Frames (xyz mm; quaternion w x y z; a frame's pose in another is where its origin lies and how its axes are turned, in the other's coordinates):
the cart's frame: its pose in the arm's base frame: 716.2 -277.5 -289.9 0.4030 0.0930 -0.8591 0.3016
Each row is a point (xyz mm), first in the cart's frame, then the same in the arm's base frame.
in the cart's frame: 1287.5 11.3 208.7
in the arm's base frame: -268.2 -285.0 565.8
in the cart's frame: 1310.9 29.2 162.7
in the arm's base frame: -261.5 -241.4 598.1
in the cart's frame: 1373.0 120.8 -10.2
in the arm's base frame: -229.3 -60.4 689.3
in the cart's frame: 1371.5 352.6 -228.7
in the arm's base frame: -182.6 254.7 693.2
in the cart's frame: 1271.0 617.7 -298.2
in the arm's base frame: -179.1 499.9 534.7
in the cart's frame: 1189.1 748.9 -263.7
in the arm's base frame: -200.0 577.7 398.3
